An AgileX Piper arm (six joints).
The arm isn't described. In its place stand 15 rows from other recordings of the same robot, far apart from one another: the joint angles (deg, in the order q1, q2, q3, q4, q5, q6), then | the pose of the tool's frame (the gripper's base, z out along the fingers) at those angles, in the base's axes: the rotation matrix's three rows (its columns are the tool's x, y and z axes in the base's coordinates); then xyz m.
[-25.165, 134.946, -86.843, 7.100, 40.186, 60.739] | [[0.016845 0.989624 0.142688], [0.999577 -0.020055 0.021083], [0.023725 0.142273 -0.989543]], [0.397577 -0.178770 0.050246]
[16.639, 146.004, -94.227, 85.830, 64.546, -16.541] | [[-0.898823 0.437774 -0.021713], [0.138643 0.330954 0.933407], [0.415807 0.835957 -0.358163]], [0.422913 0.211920 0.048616]
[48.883, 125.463, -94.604, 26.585, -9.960, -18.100] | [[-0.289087 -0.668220 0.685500], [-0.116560 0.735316 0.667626], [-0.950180 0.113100 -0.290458]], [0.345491 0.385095 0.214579]
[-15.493, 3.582, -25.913, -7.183, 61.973, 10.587] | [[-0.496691 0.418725 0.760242], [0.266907 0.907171 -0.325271], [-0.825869 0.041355 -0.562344]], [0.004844 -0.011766 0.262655]
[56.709, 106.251, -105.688, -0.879, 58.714, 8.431] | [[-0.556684 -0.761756 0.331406], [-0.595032 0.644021 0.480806], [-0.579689 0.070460 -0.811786]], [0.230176 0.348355 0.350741]
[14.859, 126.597, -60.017, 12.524, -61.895, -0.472] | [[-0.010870 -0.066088 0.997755], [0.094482 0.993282 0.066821], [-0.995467 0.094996 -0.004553]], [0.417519 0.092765 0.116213]
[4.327, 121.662, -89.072, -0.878, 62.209, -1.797] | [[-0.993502 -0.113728 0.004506], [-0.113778 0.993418 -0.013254], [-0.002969 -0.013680 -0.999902]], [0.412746 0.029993 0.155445]
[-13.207, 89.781, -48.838, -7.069, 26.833, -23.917] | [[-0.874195 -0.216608 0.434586], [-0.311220 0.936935 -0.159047], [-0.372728 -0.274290 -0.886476]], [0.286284 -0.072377 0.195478]
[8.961, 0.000, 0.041, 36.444, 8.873, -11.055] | [[-0.138395 -0.206354 0.968641], [0.405173 0.880661 0.245501], [-0.903704 0.426443 -0.038270]], [0.054079 0.016969 0.201696]
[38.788, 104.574, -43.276, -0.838, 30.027, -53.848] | [[0.059253 -0.996752 0.054532], [-0.997755 -0.057429 0.034437], [-0.031193 -0.056450 -0.997918]], [0.212181 0.169671 0.099368]
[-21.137, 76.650, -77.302, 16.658, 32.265, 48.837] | [[0.020609 0.461308 0.887001], [0.936356 0.302072 -0.178857], [-0.350446 0.834235 -0.425723]], [0.285669 -0.095512 0.414503]
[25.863, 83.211, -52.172, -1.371, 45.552, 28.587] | [[-0.956427 0.013774 0.291646], [0.051598 0.991139 0.122401], [-0.287375 0.132116 -0.948663]], [0.242415 0.115790 0.231321]
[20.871, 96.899, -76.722, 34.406, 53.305, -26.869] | [[-0.789565 -0.574554 0.215580], [-0.377768 0.731916 0.567089], [-0.483609 0.366314 -0.794944]], [0.318636 0.165616 0.281934]
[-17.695, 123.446, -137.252, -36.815, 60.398, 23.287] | [[-0.522422 0.690083 0.500861], [0.213497 0.674542 -0.706691], [-0.825527 -0.262259 -0.499726]], [0.443946 -0.191406 0.393508]
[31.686, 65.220, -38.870, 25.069, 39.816, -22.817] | [[-0.690446 -0.664222 0.286519], [-0.486450 0.719479 0.495698], [-0.535398 0.202876 -0.819872]], [0.160724 0.128225 0.250148]
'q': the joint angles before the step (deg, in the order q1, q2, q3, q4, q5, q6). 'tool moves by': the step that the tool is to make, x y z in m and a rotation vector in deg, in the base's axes. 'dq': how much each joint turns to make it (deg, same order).
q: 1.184, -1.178, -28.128, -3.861, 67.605, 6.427
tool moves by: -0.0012, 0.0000, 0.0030, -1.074, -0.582, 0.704
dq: -0.015, 0.006, -0.632, 0.014, -0.015, -1.309
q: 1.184, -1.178, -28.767, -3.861, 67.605, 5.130
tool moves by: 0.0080, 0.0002, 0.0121, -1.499, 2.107, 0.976
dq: -0.017, 4.589, -2.319, 0.016, -0.242, -1.756
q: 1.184, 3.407, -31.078, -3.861, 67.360, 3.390
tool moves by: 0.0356, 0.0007, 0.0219, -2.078, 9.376, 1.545
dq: 0.066, 14.386, -5.019, -0.051, -0.095, -2.367
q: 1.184, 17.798, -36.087, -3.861, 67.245, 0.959
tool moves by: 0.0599, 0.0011, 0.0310, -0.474, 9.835, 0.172
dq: 0.008, 19.367, -10.146, -0.086, 0.604, -0.306
